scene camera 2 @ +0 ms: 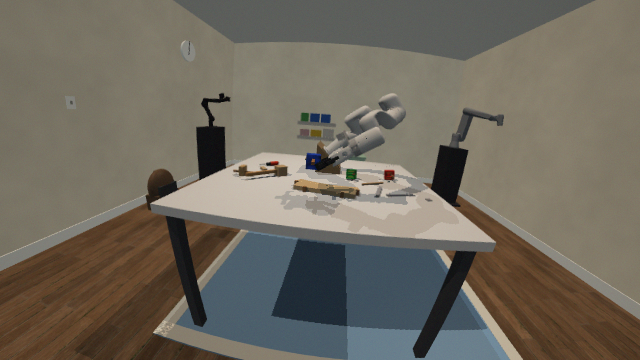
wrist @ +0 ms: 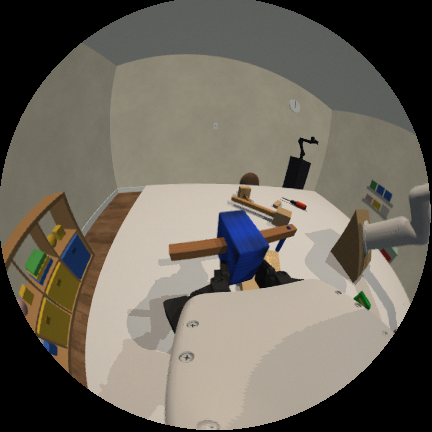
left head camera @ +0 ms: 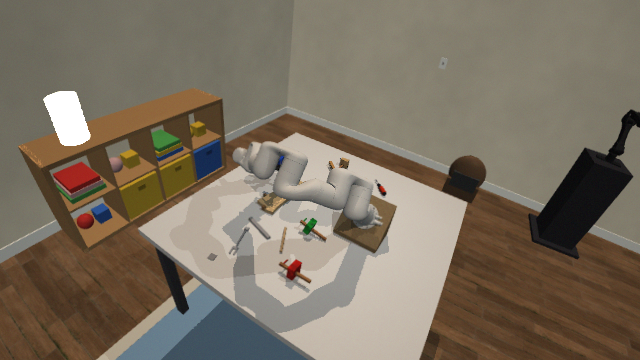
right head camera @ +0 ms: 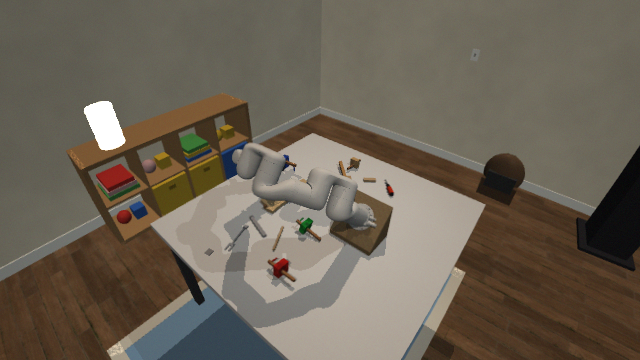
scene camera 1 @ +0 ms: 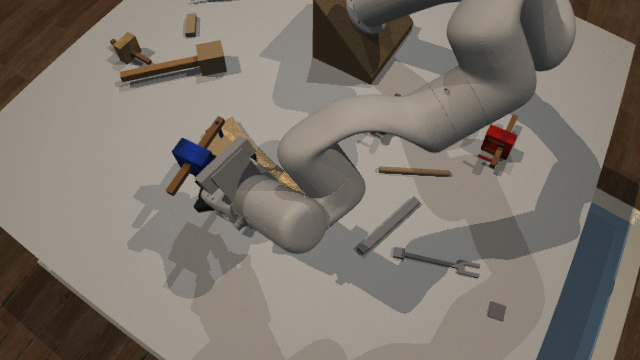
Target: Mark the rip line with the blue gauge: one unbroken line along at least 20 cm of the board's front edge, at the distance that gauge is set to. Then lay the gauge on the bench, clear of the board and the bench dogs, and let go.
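Places are measured from the arm's base along level axes (x ahead, y left, z up), in centimetres.
Where they show: gripper, fingertip midpoint: [scene camera 2: 317, 166] [wrist: 240, 269] [left head camera: 278, 166]; arm's base, link origin: [scene camera 2: 329, 153] [wrist: 365, 237] [right head camera: 360, 217] [scene camera 1: 366, 8].
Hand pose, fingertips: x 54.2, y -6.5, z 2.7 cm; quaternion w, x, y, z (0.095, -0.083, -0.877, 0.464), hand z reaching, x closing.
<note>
Things, the pixels of their top centre, and the offset from my fingertips. "*": a spot on its surface instead. Level surfaces: height alone.
- blue gauge, top centre: [wrist: 247, 223] [scene camera 1: 192, 147] [scene camera 2: 313, 153] [right head camera: 284, 157] dx -0.4, dy -2.2, dz +5.4 cm
- board, top centre: [scene camera 1: 262, 174] [scene camera 2: 326, 186] [left head camera: 285, 193] [right head camera: 289, 193] dx -8.8, dy +4.8, dz -11.7 cm
- bench, surface height: dz -13.6 cm
- green gauge, top centre: [wrist: 368, 295] [left head camera: 314, 223] [right head camera: 309, 223] [scene camera 2: 351, 168] dx -34.6, dy +20.2, dz -7.2 cm
- red gauge, top centre: [scene camera 1: 505, 130] [left head camera: 296, 266] [right head camera: 282, 264] [scene camera 2: 389, 169] dx -40.1, dy +46.3, dz -7.2 cm
- wooden mallet, surface spot: [scene camera 1: 211, 58] * dx -28.0, dy -20.4, dz -8.4 cm
- small wooden gauge, top centre: [scene camera 1: 126, 40] [wrist: 245, 187] [scene camera 2: 244, 165] [right head camera: 354, 159] [left head camera: 344, 160] dx -23.2, dy -42.6, dz -8.1 cm
- wooden stick, top centre: [scene camera 1: 415, 169] dx -25.0, dy +32.3, dz -12.4 cm
- grey bar, top centre: [scene camera 1: 389, 223] [left head camera: 259, 226] [right head camera: 257, 225] dx -11.4, dy +32.4, dz -12.6 cm
- forked tool, top centre: [scene camera 1: 437, 260] [left head camera: 239, 239] [right head camera: 237, 236] dx -8.7, dy +43.7, dz -12.8 cm
- red screwdriver, top centre: [wrist: 294, 199] [left head camera: 380, 184] dx -50.7, dy -35.2, dz -11.0 cm
The blue gauge [scene camera 1: 192, 155] [scene camera 2: 313, 161] [wrist: 243, 245], a blue block on a brown beam with a blue pin near one end, is held in the air by my gripper [wrist: 240, 269]. The black fingers are shut on its blue block. In scene camera 1 the beam's pin end appears beside the upper left end of the board [scene camera 1: 270, 166] [scene camera 2: 325, 188] [left head camera: 271, 202]; the fingers and arm cover most of the board there. In scene camera 2 the gauge appears above and behind the board. Small brown bench dogs show at the board's edge. I cannot make out any line on the board.
On the bench [scene camera 1: 75, 175] are a green gauge [left head camera: 310, 226], a red gauge [scene camera 1: 499, 142], a wooden mallet [scene camera 1: 211, 58], a small wooden gauge [scene camera 1: 127, 48], a wooden stick [scene camera 1: 415, 171], a grey bar [scene camera 1: 389, 226], a forked tool [scene camera 1: 432, 260] and a red screwdriver [left head camera: 381, 189].
</note>
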